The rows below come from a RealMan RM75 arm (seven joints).
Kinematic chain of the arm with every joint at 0, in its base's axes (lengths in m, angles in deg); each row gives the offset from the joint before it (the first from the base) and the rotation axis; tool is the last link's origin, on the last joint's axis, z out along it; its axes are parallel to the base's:
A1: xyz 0 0 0.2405 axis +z
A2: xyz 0 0 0 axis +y
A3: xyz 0 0 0.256 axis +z
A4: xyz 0 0 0 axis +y
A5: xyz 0 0 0.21 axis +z
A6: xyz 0 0 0 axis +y
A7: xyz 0 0 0.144 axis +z
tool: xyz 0 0 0
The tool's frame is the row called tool.
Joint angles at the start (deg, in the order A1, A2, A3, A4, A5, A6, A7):
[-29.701 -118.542 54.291 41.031 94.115 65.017 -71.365]
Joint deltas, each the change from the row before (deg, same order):
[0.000 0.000 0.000 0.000 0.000 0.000 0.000]
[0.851 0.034 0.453 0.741 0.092 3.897 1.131]
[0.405 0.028 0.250 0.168 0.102 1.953 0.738]
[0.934 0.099 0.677 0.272 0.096 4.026 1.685]
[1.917 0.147 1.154 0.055 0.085 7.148 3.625]
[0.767 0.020 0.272 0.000 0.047 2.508 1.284]
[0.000 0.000 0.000 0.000 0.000 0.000 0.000]
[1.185 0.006 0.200 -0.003 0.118 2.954 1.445]
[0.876 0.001 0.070 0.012 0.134 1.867 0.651]
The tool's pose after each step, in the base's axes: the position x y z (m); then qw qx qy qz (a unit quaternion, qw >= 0). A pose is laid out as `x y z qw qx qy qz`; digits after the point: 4 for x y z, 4 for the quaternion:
-0.2471 0.3880 0.0123 0.3095 -0.9091 -0.1540 -0.2322
-0.2438 0.3784 0.0106 0.2857 -0.9182 -0.1333 -0.2397
-0.2428 0.3731 0.0091 0.2729 -0.9228 -0.1228 -0.2426
-0.2413 0.3613 0.0061 0.2461 -0.9314 -0.1007 -0.2487
-0.2414 0.3378 0.0011 0.1993 -0.9424 -0.0623 -0.2613
-0.2422 0.3290 -0.0001 0.1839 -0.9446 -0.0502 -0.2670
-0.2422 0.3290 -0.0001 0.1839 -0.9446 -0.0502 -0.2670
-0.2447 0.3174 -0.0011 0.1672 -0.9463 -0.0393 -0.2739
-0.2471 0.3095 -0.0014 0.1566 -0.9469 -0.0356 -0.2786

